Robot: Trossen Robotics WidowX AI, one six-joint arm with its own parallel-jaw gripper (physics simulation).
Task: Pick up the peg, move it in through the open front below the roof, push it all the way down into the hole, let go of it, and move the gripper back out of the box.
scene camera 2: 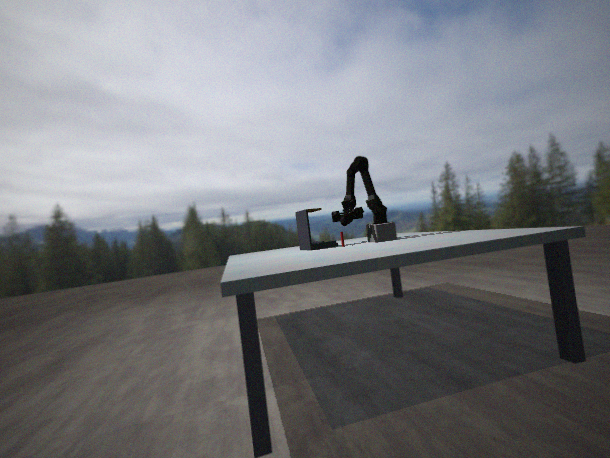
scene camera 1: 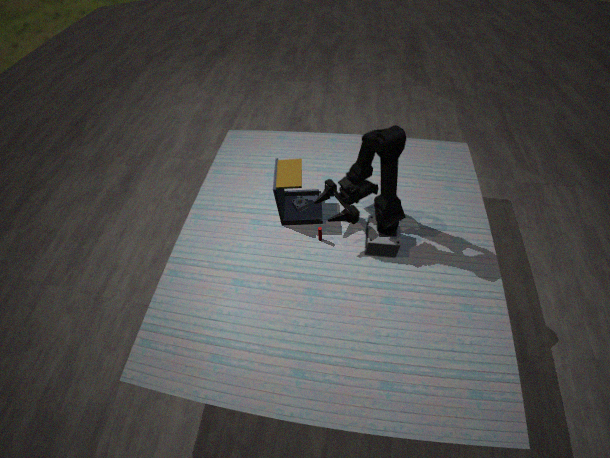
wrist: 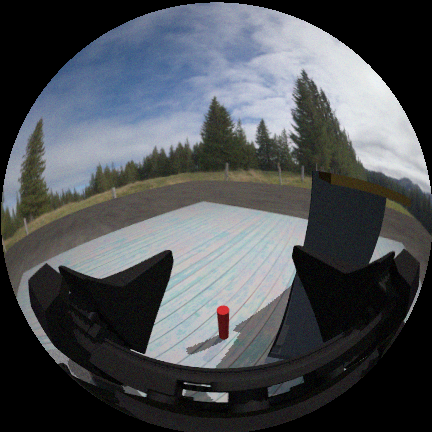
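Where they show: gripper, fingertip midpoint: [scene camera 2: 339,216] [scene camera 1: 321,211] [wrist: 234,255]; arm's base at its link origin: [scene camera 2: 381,223] [scene camera 1: 386,228].
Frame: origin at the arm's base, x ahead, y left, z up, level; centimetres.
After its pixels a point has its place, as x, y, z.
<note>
The red peg [scene camera 1: 320,234] @(24.3, -0.7, -5.0) [scene camera 2: 342,239] @(24.6, -1.0, -6.0) [wrist: 223,324] @(23.9, -1.8, -4.5) stands upright on the table, just outside the box. The box has a dark wall [scene camera 1: 279,205] @(39.6, -8.6, 3.2) [scene camera 2: 303,230] @(40.8, -15.1, 1.3) [wrist: 345,220] @(39.8, -15.2, 5.6), a yellow roof [scene camera 1: 289,173] @(35.2, -16.0, 12.6) [scene camera 2: 314,210] @(34.8, -10.2, 11.5) [wrist: 370,186] @(30.8, -14.8, 12.1) and a low dark floor. A grey block [scene camera 1: 301,202] @(32.4, -17.2, -6.0) sits on that floor; its hole is hard to make out, and the block does not show in the wrist view. My gripper [scene camera 1: 322,211] @(23.8, -3.0, 6.7) [wrist: 234,255] @(23.8, -3.0, 6.7) is open and empty, above table height. In the wrist view the peg shows between and below the fingers, apart from both.
The arm's grey base [scene camera 1: 382,245] @(2.1, 6.1, -1.5) [scene camera 2: 384,232] @(2.9, 6.0, -5.1) stands on the table [scene camera 1: 320,350] @(23.9, 40.6, -9.8) [scene camera 2: 400,260] @(37.8, 61.1, -11.8) [wrist: 215,225] @(60.5, 23.8, -9.8) to the right of the box in scene camera 1. In the wrist view the box is on the right, partly behind the right finger. Shadows lie around the peg.
</note>
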